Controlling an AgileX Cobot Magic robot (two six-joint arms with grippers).
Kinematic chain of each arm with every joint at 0, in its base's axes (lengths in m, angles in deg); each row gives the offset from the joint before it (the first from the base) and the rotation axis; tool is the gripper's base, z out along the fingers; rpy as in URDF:
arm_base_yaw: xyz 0 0 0.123 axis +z
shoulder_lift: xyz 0 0 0 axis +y
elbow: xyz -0.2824 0 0.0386 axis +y
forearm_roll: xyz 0.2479 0 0.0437 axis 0.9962 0 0.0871
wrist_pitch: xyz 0 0 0 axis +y
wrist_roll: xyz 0.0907 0 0.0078 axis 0.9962 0 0.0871
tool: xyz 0 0 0 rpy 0 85 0
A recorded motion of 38 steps. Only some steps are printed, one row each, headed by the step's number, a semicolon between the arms.
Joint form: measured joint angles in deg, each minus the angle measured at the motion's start. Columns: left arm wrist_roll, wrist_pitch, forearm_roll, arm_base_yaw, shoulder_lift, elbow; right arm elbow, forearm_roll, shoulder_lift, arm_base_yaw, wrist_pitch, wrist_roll.
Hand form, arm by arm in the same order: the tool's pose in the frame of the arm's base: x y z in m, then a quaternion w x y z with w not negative. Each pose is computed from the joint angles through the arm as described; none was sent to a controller.
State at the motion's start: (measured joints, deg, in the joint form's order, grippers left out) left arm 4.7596 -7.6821 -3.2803 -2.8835 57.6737 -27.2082; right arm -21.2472 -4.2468 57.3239 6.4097 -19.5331 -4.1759
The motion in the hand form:
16: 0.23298 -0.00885 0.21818 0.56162 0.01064 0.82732 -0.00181; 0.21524 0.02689 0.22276 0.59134 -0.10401 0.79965 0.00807
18: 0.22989 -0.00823 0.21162 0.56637 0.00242 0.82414 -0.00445; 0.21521 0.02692 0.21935 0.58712 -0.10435 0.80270 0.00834
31: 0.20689 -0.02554 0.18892 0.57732 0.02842 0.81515 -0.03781; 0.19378 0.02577 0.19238 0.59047 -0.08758 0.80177 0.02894
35: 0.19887 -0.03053 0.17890 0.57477 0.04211 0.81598 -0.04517; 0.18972 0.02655 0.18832 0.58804 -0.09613 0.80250 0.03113
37: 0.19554 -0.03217 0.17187 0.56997 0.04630 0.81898 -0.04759; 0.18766 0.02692 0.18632 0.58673 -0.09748 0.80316 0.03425
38: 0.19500 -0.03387 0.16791 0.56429 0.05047 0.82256 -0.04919; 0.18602 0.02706 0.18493 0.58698 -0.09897 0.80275 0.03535
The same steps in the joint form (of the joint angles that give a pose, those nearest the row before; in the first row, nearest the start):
16: 0.00 -12.64 -1.98 0.00 13.91 2.55; 0.00 0.00 9.98 0.00 -4.09 0.90
18: -0.94 -15.64 -2.07 0.00 14.48 4.30; 0.36 0.00 10.53 0.00 -4.40 0.90
31: -4.04 -25.28 -0.53 -5.06 14.78 11.97; 8.33 -0.33 11.28 0.00 -13.70 3.79
35: -4.18 -28.60 -0.27 -6.79 15.77 14.59; 9.50 -1.62 11.28 0.00 -14.58 4.18
37: -4.32 -30.54 -0.27 -7.47 17.04 15.90; 10.09 -2.22 11.28 0.00 -15.03 4.73
38: -4.32 -31.09 -0.27 -7.99 18.03 16.23; 10.58 -2.49 11.28 0.00 -15.58 4.85

